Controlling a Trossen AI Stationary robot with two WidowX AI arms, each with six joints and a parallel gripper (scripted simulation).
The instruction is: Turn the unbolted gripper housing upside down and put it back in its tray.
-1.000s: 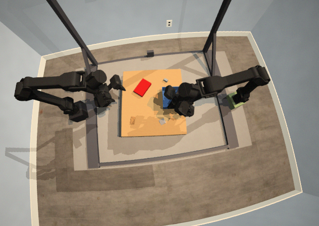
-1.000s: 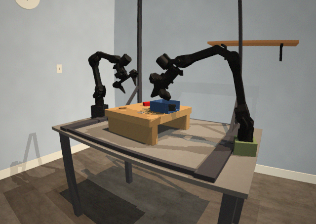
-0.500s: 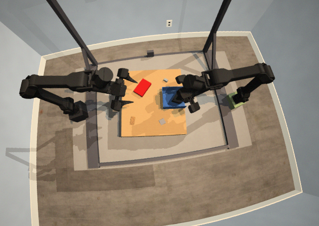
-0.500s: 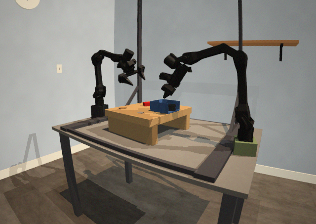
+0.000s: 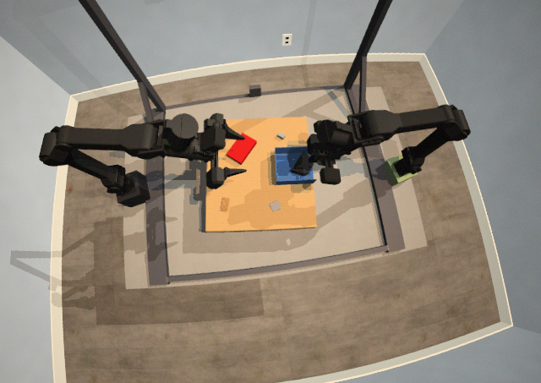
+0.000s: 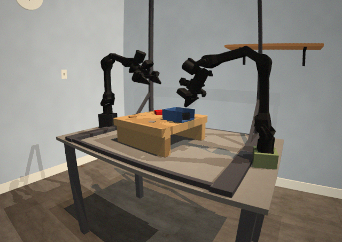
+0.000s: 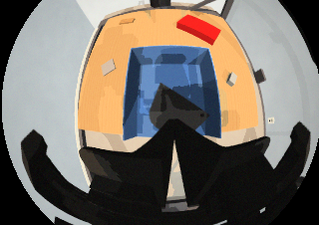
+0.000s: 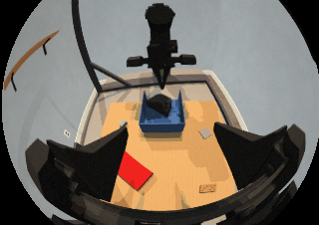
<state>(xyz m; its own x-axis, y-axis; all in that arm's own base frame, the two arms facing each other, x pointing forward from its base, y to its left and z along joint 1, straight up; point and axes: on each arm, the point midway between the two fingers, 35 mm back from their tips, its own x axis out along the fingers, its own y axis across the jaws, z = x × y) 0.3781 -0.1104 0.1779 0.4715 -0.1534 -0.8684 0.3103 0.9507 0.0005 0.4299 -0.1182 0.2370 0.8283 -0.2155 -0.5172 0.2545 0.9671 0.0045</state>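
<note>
The dark gripper housing lies 70 mm below my left hand, 30 mm to the right of it and 10 mm behind it. From my left hand the other things lie so: orange wooden bench 180 mm to the right, 160 mm below, 10 mm behind; blue tray 90 mm to the right, 80 mm below.
</note>
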